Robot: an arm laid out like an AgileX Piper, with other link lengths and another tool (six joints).
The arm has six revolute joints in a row. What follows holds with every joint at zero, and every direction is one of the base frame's. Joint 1 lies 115.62 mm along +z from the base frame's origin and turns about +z. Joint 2 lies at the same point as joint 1 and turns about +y. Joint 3 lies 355.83 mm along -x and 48.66 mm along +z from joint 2 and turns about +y. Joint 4 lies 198.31 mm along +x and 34.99 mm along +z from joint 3 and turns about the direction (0.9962, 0, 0.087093). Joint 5 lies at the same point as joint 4 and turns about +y. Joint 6 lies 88.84 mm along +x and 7.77 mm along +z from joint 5 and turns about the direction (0.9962, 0, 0.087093). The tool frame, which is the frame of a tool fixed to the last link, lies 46.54 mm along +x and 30 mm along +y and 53.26 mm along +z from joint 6; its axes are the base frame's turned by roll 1.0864, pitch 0.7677 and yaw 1.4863 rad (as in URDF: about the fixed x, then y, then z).
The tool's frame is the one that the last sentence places.
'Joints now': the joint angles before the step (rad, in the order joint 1, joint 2, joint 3, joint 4, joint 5, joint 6). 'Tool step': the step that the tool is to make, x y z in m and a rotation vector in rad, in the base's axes. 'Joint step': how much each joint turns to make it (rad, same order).
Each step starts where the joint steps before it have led.
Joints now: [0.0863, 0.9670, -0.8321, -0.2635, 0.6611, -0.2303]
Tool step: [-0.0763, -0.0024, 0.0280, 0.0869, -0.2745, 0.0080]
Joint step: [0.0000, -0.2821, 0.0574, 0.0502, -0.0557, 0.0160]
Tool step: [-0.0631, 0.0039, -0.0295, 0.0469, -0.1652, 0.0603]
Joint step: [0.0000, -0.2548, 0.1775, 0.1034, -0.0985, -0.0691]
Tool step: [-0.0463, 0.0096, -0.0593, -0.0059, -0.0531, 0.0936]
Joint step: [-0.0001, -0.2382, 0.1819, 0.1833, 0.0021, -0.1913]
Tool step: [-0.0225, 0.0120, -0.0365, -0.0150, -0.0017, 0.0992]
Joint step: [0.0000, -0.1265, 0.0821, 0.1699, 0.0592, -0.1766]
